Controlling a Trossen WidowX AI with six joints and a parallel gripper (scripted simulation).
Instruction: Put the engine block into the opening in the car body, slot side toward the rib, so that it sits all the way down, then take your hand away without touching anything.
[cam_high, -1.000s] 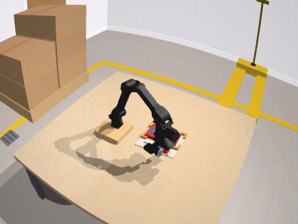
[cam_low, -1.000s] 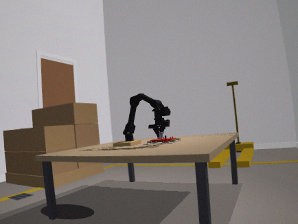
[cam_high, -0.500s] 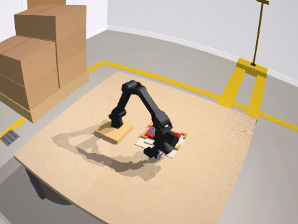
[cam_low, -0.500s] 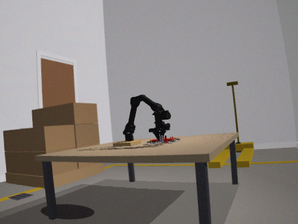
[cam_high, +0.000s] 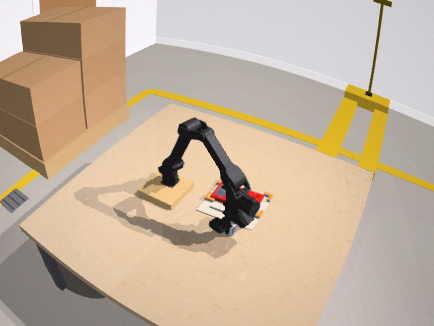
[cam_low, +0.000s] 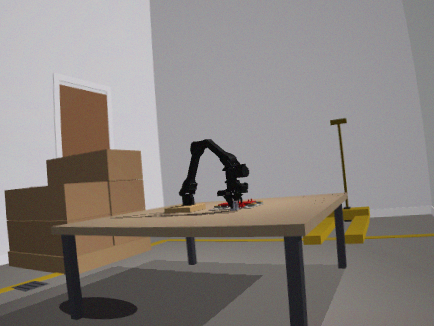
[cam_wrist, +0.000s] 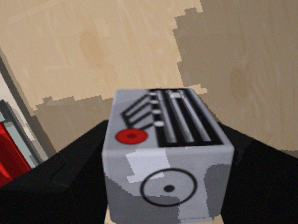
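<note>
Right now the grey engine block is 10 mm above my gripper tip.
</note>
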